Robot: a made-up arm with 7 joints.
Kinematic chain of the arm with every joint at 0, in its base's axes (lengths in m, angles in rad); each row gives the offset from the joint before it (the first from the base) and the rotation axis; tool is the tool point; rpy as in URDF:
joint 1: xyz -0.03 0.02 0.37 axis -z
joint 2: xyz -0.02 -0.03 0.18 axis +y
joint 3: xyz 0 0 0.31 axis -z
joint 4: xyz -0.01 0 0.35 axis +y
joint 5: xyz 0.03 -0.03 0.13 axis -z
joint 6: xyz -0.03 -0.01 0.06 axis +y
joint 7: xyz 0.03 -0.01 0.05 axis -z
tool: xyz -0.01 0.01 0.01 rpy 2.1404 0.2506 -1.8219
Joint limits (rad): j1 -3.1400..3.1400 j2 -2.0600..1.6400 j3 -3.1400..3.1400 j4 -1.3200..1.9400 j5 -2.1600..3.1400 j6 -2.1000..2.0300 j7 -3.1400..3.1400
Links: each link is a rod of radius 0.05 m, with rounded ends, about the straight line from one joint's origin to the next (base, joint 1, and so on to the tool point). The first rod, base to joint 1, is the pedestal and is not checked.
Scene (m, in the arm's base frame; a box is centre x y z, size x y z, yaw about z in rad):
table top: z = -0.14
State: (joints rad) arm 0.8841 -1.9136 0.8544 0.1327 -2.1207 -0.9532 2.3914
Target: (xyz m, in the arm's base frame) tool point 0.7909 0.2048 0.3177
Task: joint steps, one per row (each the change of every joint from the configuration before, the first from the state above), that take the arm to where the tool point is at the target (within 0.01 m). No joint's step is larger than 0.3 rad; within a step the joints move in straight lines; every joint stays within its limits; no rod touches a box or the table.
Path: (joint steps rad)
1: 0.2634 0.0303 0.0510 -0.1809 0.0082 0.0385 -0.0078
2: 0.2634 0.0304 0.0510 -0.1809 0.0082 0.0385 -0.0077
3: 0.2634 0.0303 0.0510 -0.1809 0.0083 0.0384 -0.0078
4: 0.2634 0.0303 0.0510 -0.1809 0.0082 0.0385 -0.0077
5: 0.2634 0.0304 0.0511 -0.1809 0.0082 0.0385 -0.0078
6: 0.2634 0.0303 0.0510 -0.1809 0.0082 0.0385 -0.0077
7: 0.2634 0.0303 0.0510 -0.1808 0.0082 0.0385 -0.0078

